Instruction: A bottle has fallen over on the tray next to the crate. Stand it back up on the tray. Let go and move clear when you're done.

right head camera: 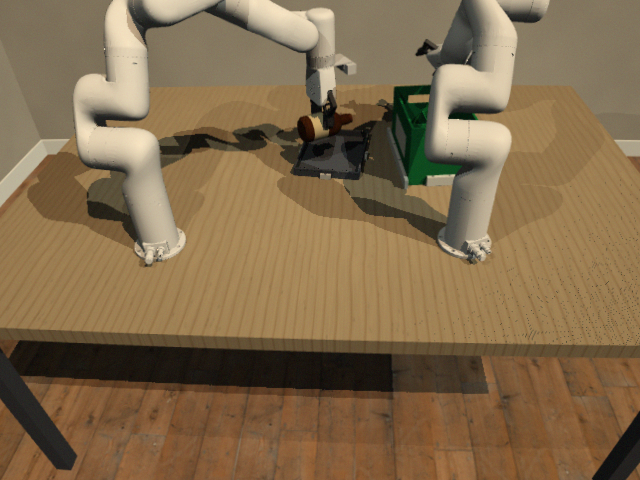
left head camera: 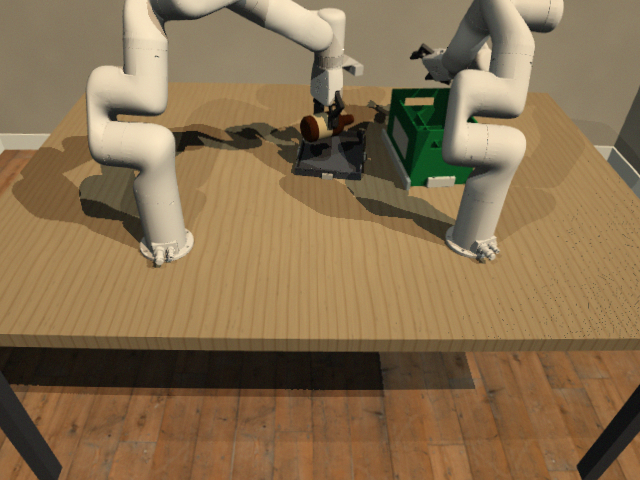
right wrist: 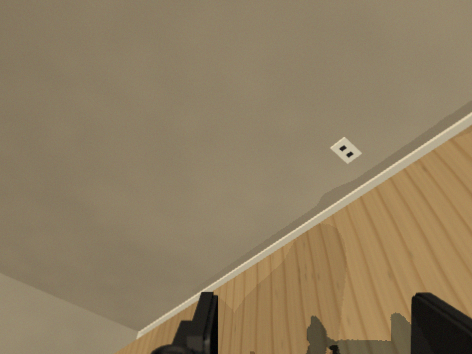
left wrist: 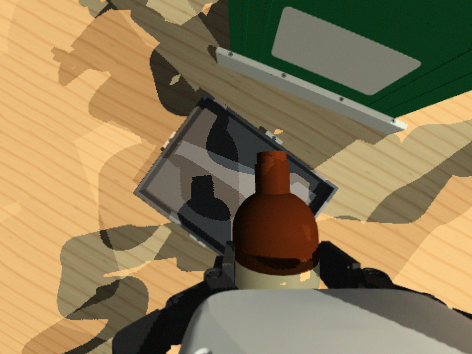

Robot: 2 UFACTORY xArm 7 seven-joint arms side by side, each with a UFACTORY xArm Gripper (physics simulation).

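Frame: origin at the left arm's base, x left, y back, z up, level; metres.
Seen in the pictures: left gripper, fingertip midpoint: (right head camera: 322, 121) (left head camera: 325, 121) (left wrist: 276, 258); right gripper, fingertip midpoint: (right head camera: 426, 62) (left head camera: 419, 65) (right wrist: 313, 325); left arm's base at its link origin: (right head camera: 160, 244) (left head camera: 167, 244); right arm's base at its link origin: (right head camera: 463, 241) (left head camera: 470, 241).
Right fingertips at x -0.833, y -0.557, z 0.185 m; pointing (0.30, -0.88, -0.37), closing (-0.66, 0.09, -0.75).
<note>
Offsets run from my right fingertips to a thing's top centre.
The brown bottle with a cream label @(dz -0.017, dx +0.370, dy +0.262 m) (left head camera: 310, 128) (right head camera: 307, 128) (left wrist: 276, 230) lies on its side in the air above the dark tray @(dz -0.160, dx +0.346, dy +0.218 m) (left head camera: 346, 175) (right head camera: 343, 175) (left wrist: 167, 180), its neck toward the right in the head views. My left gripper (left head camera: 326, 121) (right head camera: 321, 119) (left wrist: 276, 258) points down and is shut on the bottle around its label; part of the label is hidden in the left wrist view. The bottle is clear of the tray. My right gripper (left head camera: 424, 64) (right wrist: 313, 325) is open and empty, high behind the crate.
The green crate @(dz -0.010, dx +0.066, dy +0.290 m) (left head camera: 418, 155) (right head camera: 413, 149) (left wrist: 250, 30) stands right of the tray in the head views, with a grey rail @(dz -0.155, dx +0.165, dy +0.282 m) (left wrist: 310, 92) along its near side, between crate and tray. The right arm partly hides the crate in the head views.
</note>
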